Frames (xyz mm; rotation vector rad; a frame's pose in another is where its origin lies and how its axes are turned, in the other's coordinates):
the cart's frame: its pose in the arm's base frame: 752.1 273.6 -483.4 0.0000 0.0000 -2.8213
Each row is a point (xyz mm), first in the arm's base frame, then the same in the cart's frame.
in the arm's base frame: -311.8 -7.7 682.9
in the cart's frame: 1098.4 -68.0 1166.3
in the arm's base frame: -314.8 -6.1 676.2
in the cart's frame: 1100.7 -70.4 1159.6
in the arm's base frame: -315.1 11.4 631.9
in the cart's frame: 1095.5 -87.1 1115.3
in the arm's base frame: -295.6 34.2 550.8
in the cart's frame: 1069.8 -102.6 1034.2
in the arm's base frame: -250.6 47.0 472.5
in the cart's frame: 1023.0 -100.6 955.9
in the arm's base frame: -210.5 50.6 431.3
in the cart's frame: 983.9 -91.4 914.7
